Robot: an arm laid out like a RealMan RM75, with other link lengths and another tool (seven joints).
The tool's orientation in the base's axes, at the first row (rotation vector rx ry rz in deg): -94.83 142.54 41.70
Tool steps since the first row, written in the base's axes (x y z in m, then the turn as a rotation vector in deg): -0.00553 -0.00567 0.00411 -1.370 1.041 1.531; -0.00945 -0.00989 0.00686 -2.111 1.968 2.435; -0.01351 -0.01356 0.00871 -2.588 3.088 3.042; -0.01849 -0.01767 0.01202 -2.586 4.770 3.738; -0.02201 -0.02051 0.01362 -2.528 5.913 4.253; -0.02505 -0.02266 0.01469 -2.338 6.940 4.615; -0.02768 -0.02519 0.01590 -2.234 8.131 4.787
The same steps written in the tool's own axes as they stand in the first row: 0.00590 0.00457 -0.00490 -0.786 2.066 -0.646; 0.01030 0.00769 -0.00831 -1.546 3.323 -0.910; 0.01456 0.01079 -0.01067 -2.489 4.302 -0.884; 0.01914 0.01507 -0.01432 -4.141 5.062 -0.798; 0.02255 0.01786 -0.01622 -5.300 5.543 -0.788; 0.02533 0.02026 -0.01745 -6.368 5.819 -0.718; 0.02822 0.02223 -0.01905 -7.482 6.155 -0.393
